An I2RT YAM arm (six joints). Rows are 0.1 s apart.
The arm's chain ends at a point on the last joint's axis. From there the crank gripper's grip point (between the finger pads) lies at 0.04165 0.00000 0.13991 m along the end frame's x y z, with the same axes.
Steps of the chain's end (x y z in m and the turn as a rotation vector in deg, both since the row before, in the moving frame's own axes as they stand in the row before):
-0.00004, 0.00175, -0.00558, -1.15, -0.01, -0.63
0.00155, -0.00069, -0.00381, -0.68, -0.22, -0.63
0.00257, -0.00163, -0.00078, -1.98, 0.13, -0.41
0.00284, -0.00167, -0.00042, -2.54, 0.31, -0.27
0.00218, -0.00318, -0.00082, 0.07, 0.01, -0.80
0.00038, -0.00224, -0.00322, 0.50, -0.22, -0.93
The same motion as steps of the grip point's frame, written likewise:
-0.00005, 0.00410, -0.00560, -1.15, -0.01, -0.63
0.00102, 0.00052, -0.00366, -0.68, -0.22, -0.63
0.00290, 0.00290, -0.00095, -1.98, 0.13, -0.41
0.00361, 0.00433, -0.00078, -2.54, 0.31, -0.27
0.00220, -0.00393, -0.00083, 0.07, 0.01, -0.80
-0.00017, -0.00413, -0.00307, 0.50, -0.22, -0.93

